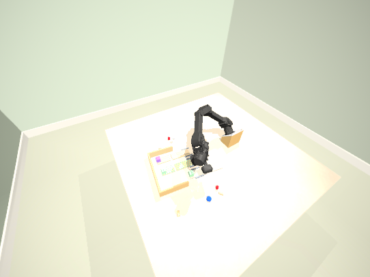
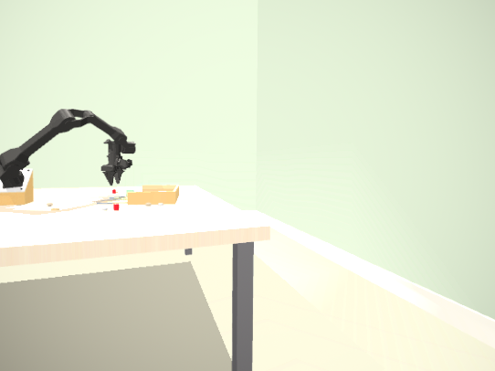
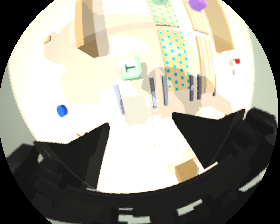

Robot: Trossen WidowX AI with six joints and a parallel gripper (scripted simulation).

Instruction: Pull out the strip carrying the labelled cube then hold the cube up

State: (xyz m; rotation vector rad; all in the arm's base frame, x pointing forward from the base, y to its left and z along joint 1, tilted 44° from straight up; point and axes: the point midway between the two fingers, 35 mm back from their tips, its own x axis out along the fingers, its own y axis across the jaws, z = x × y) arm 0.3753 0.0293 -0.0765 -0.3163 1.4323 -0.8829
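My gripper tip is now 60 mm short of the teal-dotted strip, 110 mm to the left of it and 60 mm above it.
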